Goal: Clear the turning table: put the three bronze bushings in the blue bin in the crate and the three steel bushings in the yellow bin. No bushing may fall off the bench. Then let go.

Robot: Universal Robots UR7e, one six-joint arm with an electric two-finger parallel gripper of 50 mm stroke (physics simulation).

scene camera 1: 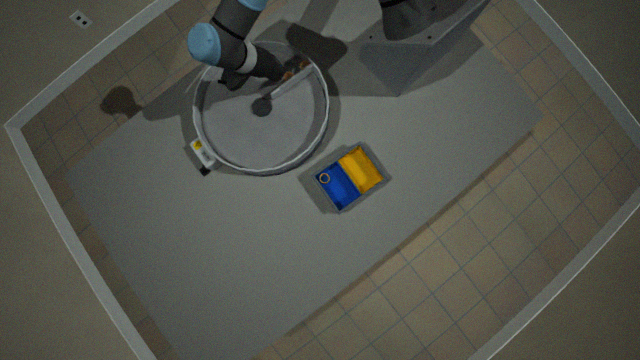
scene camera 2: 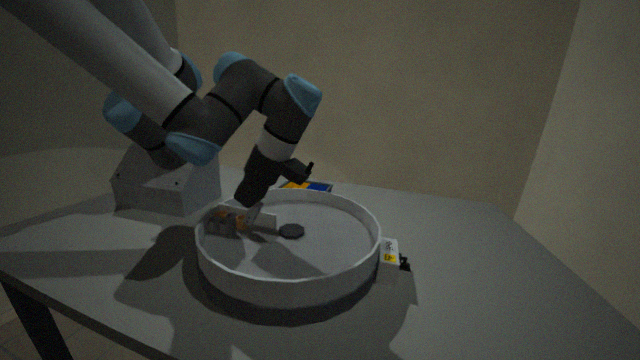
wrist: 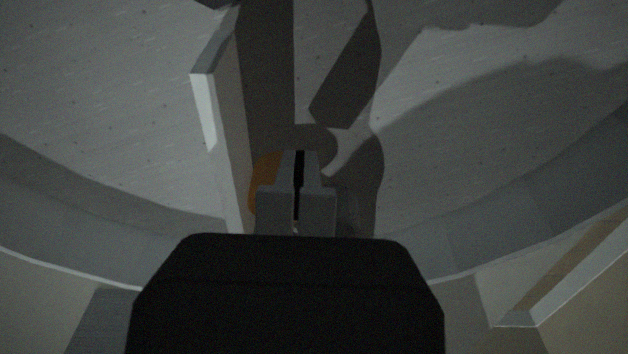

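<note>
My gripper is shut with its fingertips together and holds nothing. It reaches down inside the rim of the round turning table, beside the upright divider. A bronze bushing stands between the fingers and the divider, partly hidden by the fingers in the wrist view. Another bronze bushing is nearer the rim, with dark grey bushings clustered there, too dim to count. One bronze bushing is in the blue bin. The yellow bin shows no bushing.
The grey crate with both bins stands on the bench beside the turning table. A dark round hub is at the table's middle. A small box with a yellow label sits at the table's outer side. The arm's base stands close by.
</note>
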